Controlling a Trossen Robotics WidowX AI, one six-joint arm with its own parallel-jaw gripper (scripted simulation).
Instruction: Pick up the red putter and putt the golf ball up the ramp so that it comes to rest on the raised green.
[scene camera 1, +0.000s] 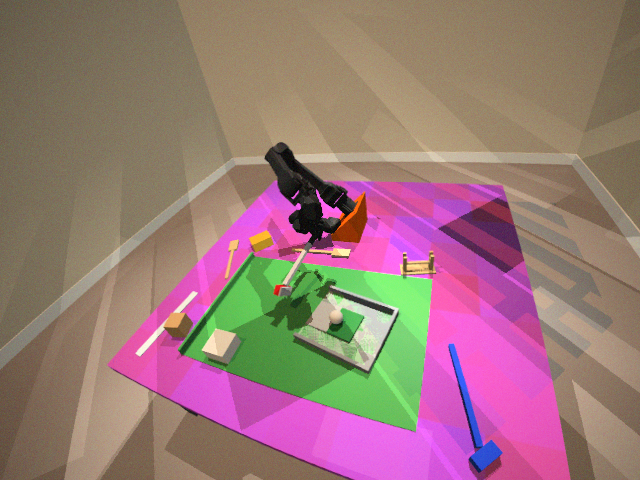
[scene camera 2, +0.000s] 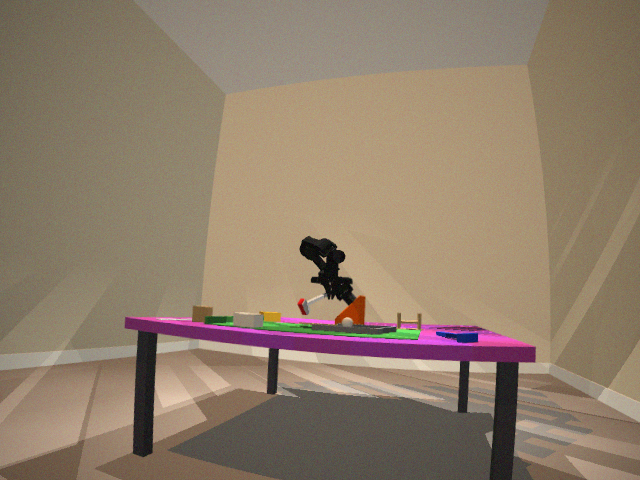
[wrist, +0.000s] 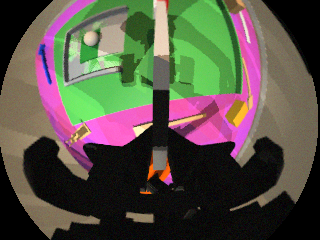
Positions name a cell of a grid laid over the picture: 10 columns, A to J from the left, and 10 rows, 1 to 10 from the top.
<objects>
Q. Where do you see my gripper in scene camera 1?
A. E5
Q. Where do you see a green mat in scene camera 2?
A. G7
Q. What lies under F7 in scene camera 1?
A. A grey-framed raised platform.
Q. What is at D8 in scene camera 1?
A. A beige box.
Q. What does my gripper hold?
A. A red putter.
</objects>
